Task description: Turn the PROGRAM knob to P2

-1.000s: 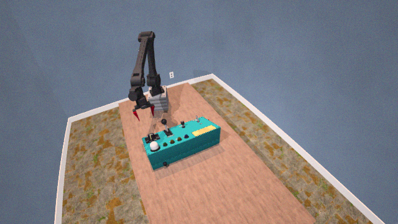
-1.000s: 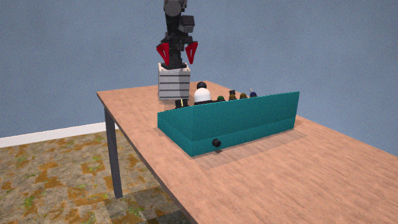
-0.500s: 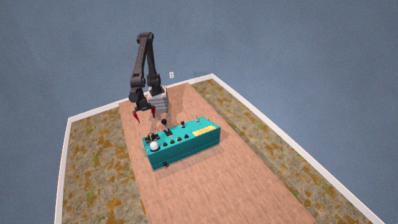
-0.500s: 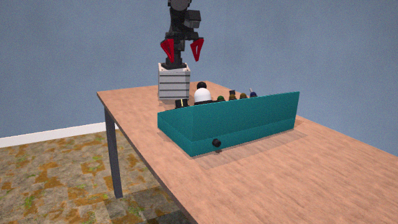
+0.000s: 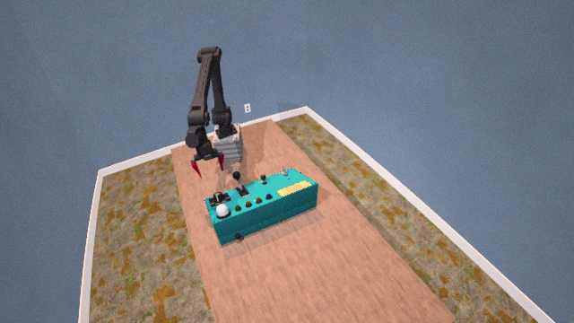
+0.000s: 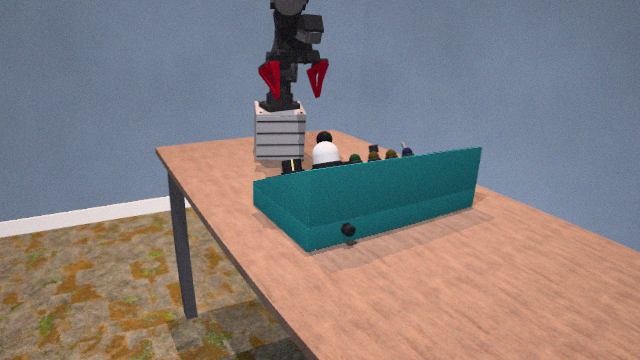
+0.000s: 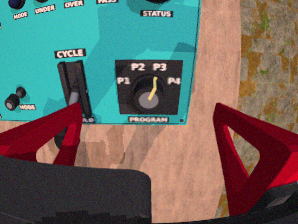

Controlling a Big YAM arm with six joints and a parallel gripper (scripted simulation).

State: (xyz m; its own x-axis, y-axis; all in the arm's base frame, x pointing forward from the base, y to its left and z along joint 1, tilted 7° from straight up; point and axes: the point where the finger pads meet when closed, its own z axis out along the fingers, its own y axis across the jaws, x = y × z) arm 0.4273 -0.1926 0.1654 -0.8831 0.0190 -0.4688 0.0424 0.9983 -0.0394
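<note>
Right now the black-ball lever is 40 mm behind my hand, 120 mm to the left of it and 150 mm below it. From my hand the other things lie so: teal console: 20 mm ahead, 180 mm to the left, 180 mm below; mode knob: 10 mm behind, 240 mm to the left, 160 mm below; toggle: 360 mm to the left, 170 mm below.
</note>
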